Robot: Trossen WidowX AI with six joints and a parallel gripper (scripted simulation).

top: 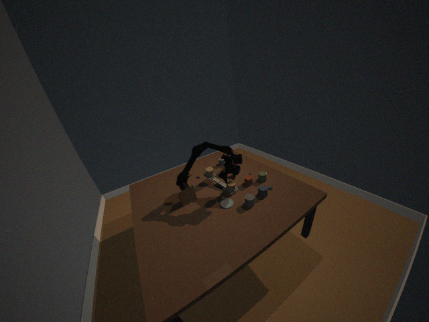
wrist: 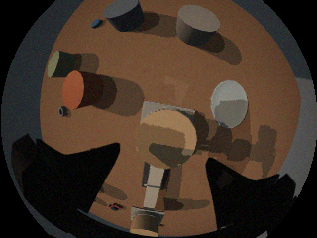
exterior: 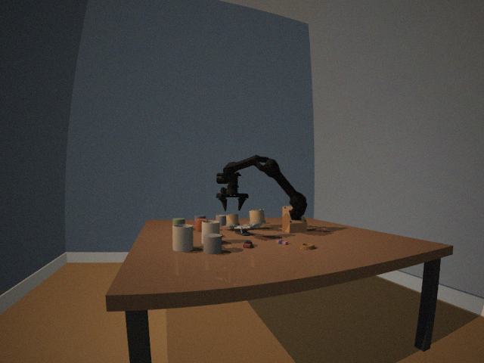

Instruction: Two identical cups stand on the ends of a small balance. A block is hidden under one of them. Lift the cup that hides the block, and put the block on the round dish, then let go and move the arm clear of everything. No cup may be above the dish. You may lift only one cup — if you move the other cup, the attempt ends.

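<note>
Now: the tan cup 50 mm below my gripper tip and 20 mm to the right of it. Also, from my gripper tip: small grey balance: 130 mm to the left, 90 mm below, 30 mm behind; then pale green block: 70 mm below; then round dish: 110 mm below, 110 mm behind, 90 mm to the right.
</note>
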